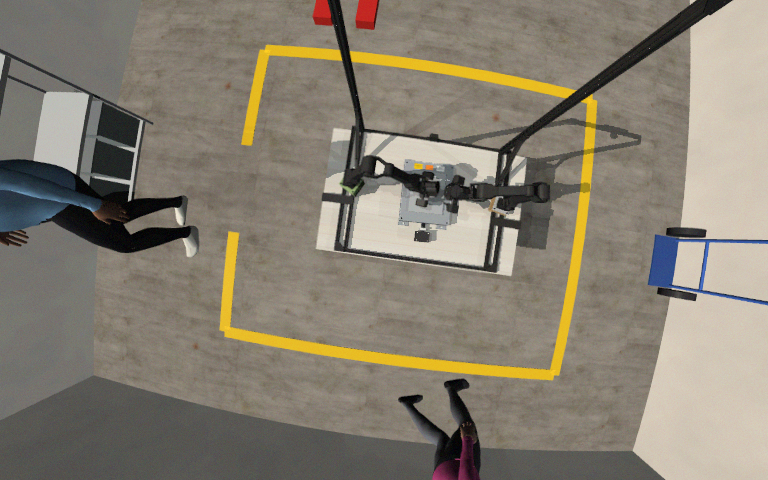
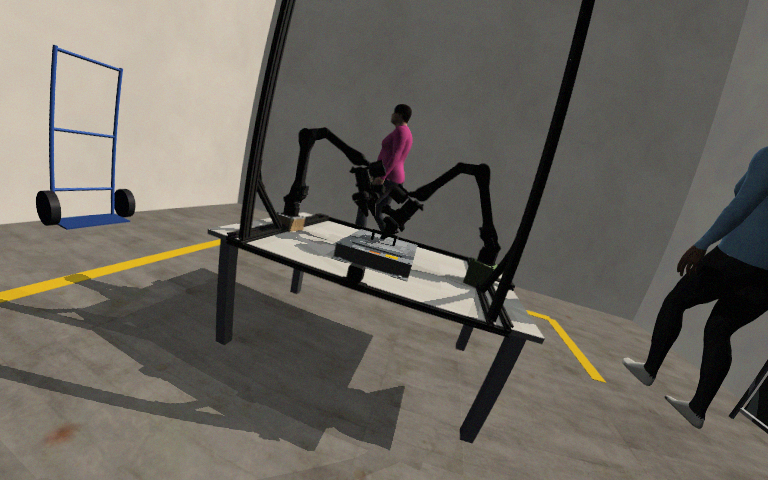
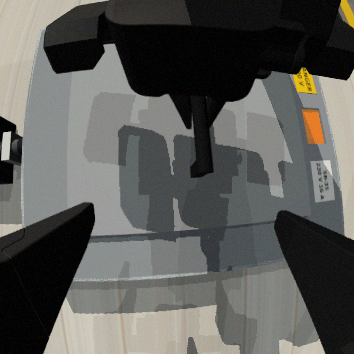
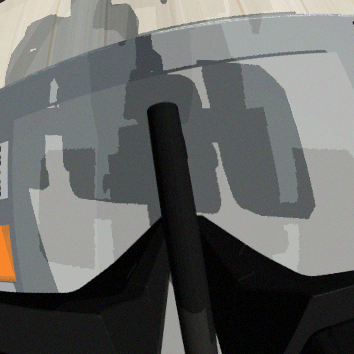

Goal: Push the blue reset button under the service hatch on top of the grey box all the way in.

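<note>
The grey box [image 1: 408, 215] [image 2: 351, 253] [image 3: 52, 150] lies on the table with its hatch [image 3: 107, 75] [image 4: 325, 120] down flat on top. A black bar handle [image 3: 202, 150] [image 4: 170, 150] stands up from the hatch. My right gripper [image 1: 425, 189] [image 2: 388, 230] [image 3: 197, 125] [image 4: 180, 224] is shut on the handle, a finger on each side of the bar. My left gripper [image 1: 454, 193] [image 2: 362, 208] [image 3: 187, 216] is open and empty above the box, close beside the right gripper. The blue reset button does not show; the hatch covers the place under it.
A yellow danger label [image 3: 306, 82] and an orange patch [image 3: 314, 126] [image 4: 6, 254] are on the box's edge strip. A black block [image 1: 421, 235] stands beside the box. A green block [image 1: 352, 187] [image 2: 476, 272] and a wooden block [image 2: 294, 223] stand by the arm bases. Black frame bars edge the table.
</note>
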